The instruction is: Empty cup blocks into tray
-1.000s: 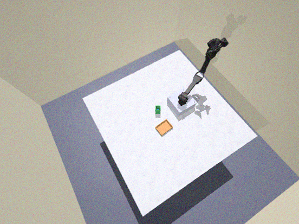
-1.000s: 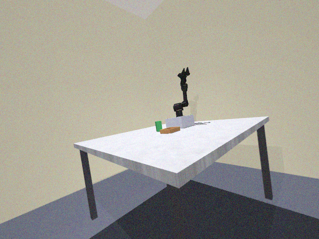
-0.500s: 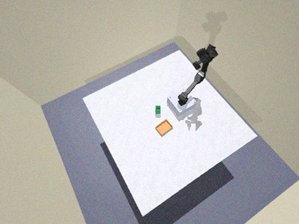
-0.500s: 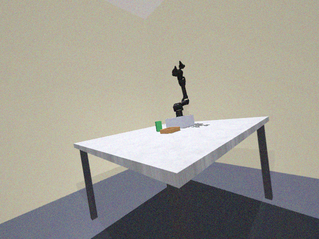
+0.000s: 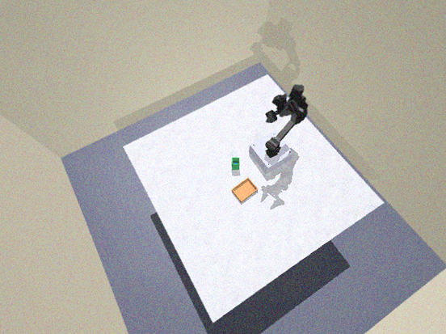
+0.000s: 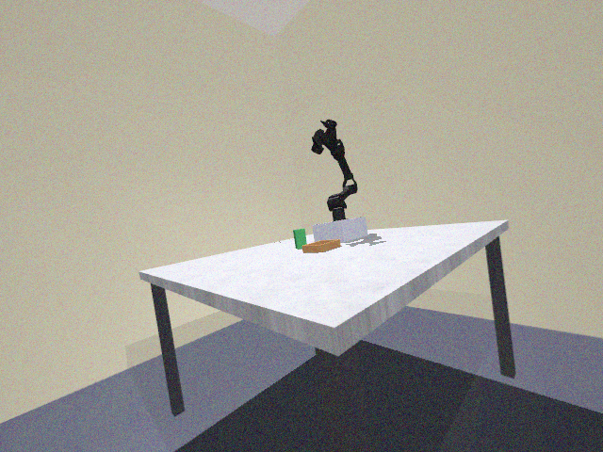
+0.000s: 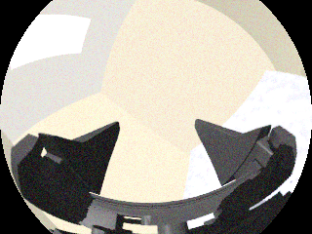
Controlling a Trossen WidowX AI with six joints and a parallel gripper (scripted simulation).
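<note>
My gripper tip is 550 mm above the blue block, 140 mm short of it and 80 mm to the left of it. The rest, counted from my gripper tip: green square cup (560 mm below, 140 mm ahead, 80 mm to the right).
</note>
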